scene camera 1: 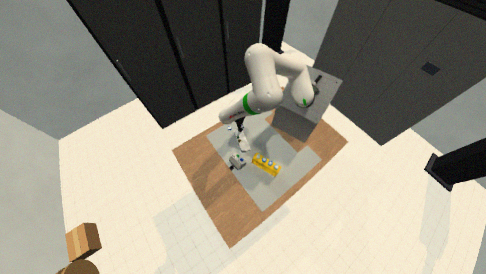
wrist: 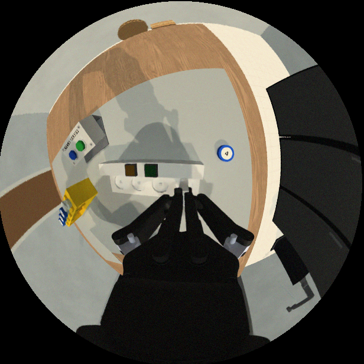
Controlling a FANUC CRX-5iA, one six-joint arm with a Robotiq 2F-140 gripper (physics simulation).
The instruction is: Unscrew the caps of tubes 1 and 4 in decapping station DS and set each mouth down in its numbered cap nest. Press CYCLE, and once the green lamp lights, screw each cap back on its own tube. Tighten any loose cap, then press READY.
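Places are measured from the arm's base along level axes (x right, y ahead, z up), in millimetres.
Pixels of known places: gripper, fingertip midpoint: (scene camera 1: 239,132).
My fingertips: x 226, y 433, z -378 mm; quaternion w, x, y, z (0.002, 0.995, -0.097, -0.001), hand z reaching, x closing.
Ahead of a thing's pixels: the offset from my fingertips to its top centre. "spot": to the spot under its first point. Level surfaces: height alone.
My gripper (scene camera 1: 241,131) (wrist: 184,184) is shut and empty, its fingertips over the right end of the white nest block {spot: dy +35, dx -105, dz -5 mm} (scene camera 1: 243,143) (wrist: 111,167). The block has several pale round nests and two square lamps, one brown (wrist: 131,170) and one dark green (wrist: 151,170), both unlit. The fingers partly cover its right end. A blue-rimmed white cap marked 4 {dy +48, dx +99, dz +5 mm} (scene camera 1: 229,128) (wrist: 226,153) lies number up on the grey mat, right of the block in the wrist view. The yellow rack {dy +15, dx -381, dz +94 mm} (scene camera 1: 265,167) (wrist: 81,192) holds tubes; blue cap tops show. The button box (wrist: 97,137) has green (wrist: 80,145) and blue (wrist: 73,155) buttons.
The grey mat {dz -9 mm} (scene camera 1: 262,197) (wrist: 200,95) lies on a wooden table top {dz -12 mm} (scene camera 1: 205,195) (wrist: 170,50). The arm's grey pedestal (scene camera 1: 295,125) stands beside the mat. Dark cabinets (scene camera 1: 200,50) (wrist: 320,115) stand behind. The button box {dy +176, dx -220, dz +75 mm} (scene camera 1: 237,160) is near the rack's left end in the scene view.
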